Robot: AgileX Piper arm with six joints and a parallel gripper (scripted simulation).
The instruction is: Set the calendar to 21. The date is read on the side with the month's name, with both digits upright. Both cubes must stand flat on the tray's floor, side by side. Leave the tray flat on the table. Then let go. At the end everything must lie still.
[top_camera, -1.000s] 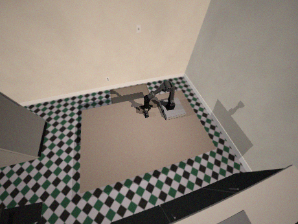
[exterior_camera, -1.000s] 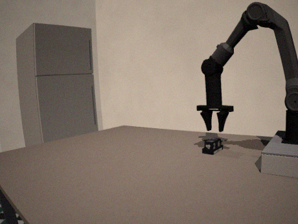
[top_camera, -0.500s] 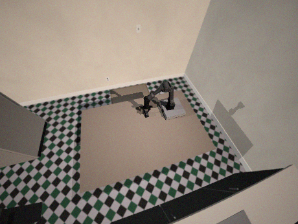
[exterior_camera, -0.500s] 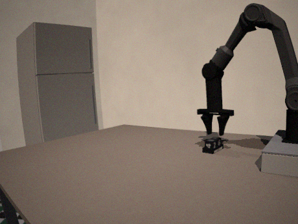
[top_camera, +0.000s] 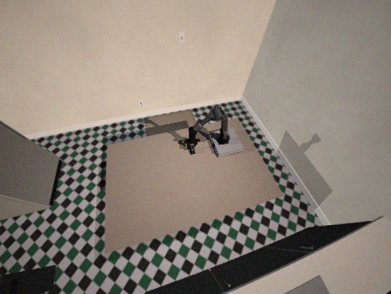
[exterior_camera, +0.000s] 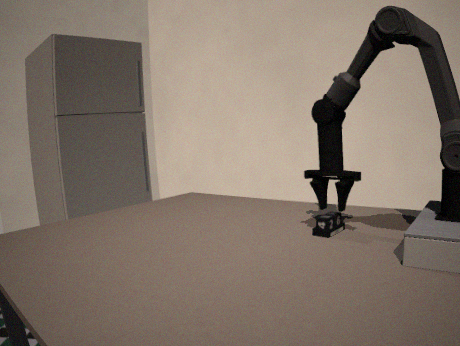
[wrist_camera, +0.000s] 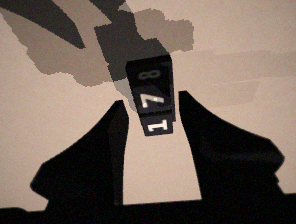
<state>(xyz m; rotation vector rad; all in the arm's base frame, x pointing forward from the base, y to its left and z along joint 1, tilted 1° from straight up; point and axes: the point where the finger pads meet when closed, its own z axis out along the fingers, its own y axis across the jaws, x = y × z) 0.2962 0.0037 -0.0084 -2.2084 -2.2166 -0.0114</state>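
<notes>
Now: hand 2 cm to the right of the dark calendar tray and 5 cm above it. The rest, counted from my hand: dark number cube (3 cm to the left, 3 cm below).
</notes>
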